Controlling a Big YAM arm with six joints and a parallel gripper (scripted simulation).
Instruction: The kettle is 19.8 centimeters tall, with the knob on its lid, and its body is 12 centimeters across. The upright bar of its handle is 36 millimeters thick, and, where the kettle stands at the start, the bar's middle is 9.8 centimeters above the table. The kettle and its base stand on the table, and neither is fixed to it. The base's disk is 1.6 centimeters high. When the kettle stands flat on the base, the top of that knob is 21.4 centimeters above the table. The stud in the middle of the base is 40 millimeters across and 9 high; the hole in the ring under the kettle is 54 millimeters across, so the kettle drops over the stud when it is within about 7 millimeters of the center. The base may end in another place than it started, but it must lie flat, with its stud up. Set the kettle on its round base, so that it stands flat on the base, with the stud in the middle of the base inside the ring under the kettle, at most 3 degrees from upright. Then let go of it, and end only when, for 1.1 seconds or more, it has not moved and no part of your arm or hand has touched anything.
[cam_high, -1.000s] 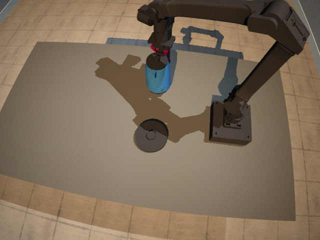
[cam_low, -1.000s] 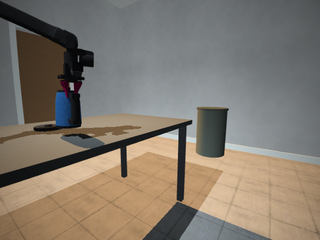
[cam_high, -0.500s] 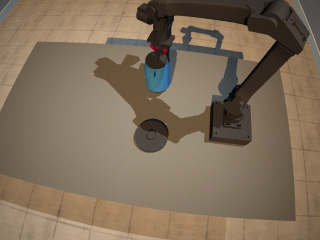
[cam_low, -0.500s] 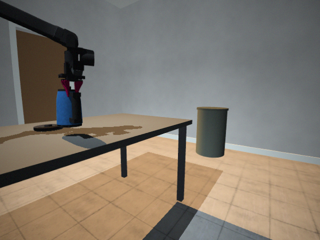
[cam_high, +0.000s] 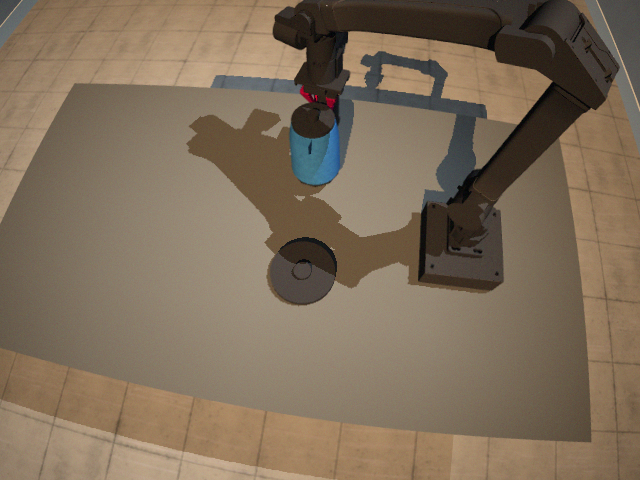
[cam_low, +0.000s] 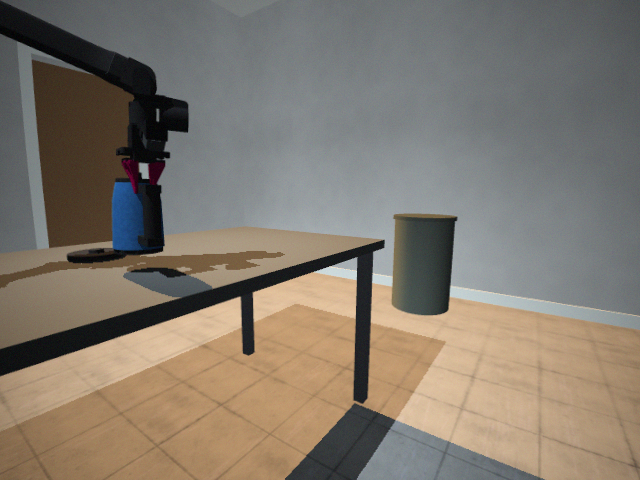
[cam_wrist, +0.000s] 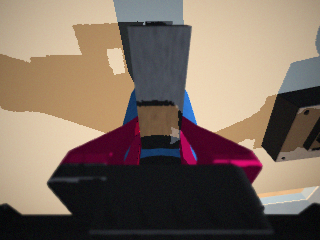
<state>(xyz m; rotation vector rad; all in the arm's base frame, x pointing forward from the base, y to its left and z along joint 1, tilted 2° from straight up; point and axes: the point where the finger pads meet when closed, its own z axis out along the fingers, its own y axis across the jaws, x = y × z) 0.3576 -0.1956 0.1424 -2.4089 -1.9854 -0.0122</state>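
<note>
My gripper is now 6 cm above the blue kettle and 3 cm to the right of it. Round my hand: kettle base (33 cm to the left, 19 cm below).
</note>
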